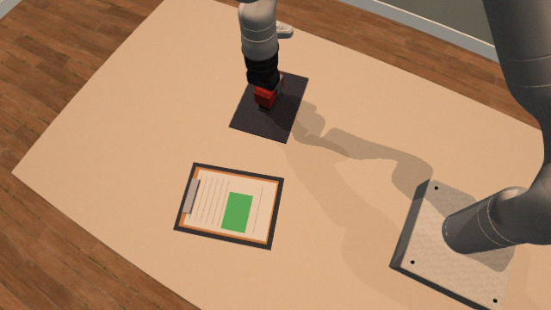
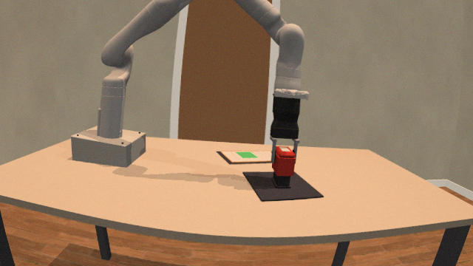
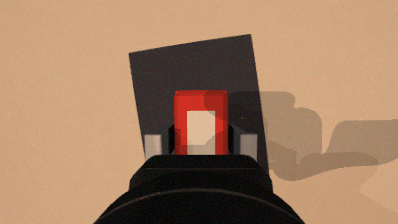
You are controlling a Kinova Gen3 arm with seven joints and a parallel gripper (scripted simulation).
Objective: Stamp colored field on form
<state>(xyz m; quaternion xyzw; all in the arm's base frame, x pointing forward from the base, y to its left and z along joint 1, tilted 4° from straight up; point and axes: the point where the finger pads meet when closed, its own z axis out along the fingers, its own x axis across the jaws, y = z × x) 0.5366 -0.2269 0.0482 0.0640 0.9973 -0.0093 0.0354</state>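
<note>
My gripper is now 3 cm above the red stamp. From my hand the other things lie so: clipboard: 32 cm to the left, 8 cm below, 1 cm ahead.
</note>
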